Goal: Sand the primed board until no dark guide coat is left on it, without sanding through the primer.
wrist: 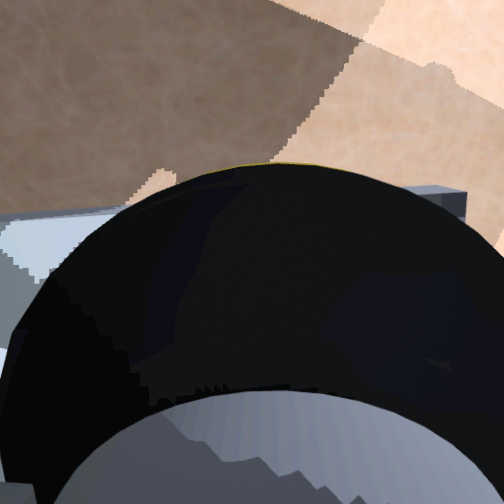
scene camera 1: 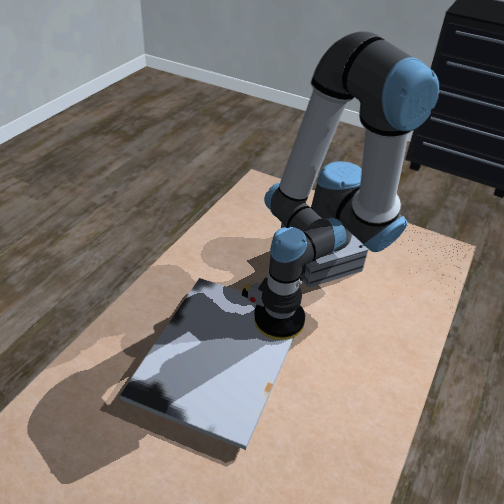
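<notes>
The primed board lies flat on the tan mat. Most of it is light grey. Dark guide coat covers its far left part and a patch at the near left corner. A small tan spot shows at its right edge. The sander's black disc sits flat on the board's far right corner and partly overhangs the edge. In the wrist view the black pad fills most of the frame, with the board's corner and a light strip of board showing beside it.
The arm's base stands on the tan mat just behind the board. A black drawer cabinet stands at the back right. Wooden floor surrounds the mat.
</notes>
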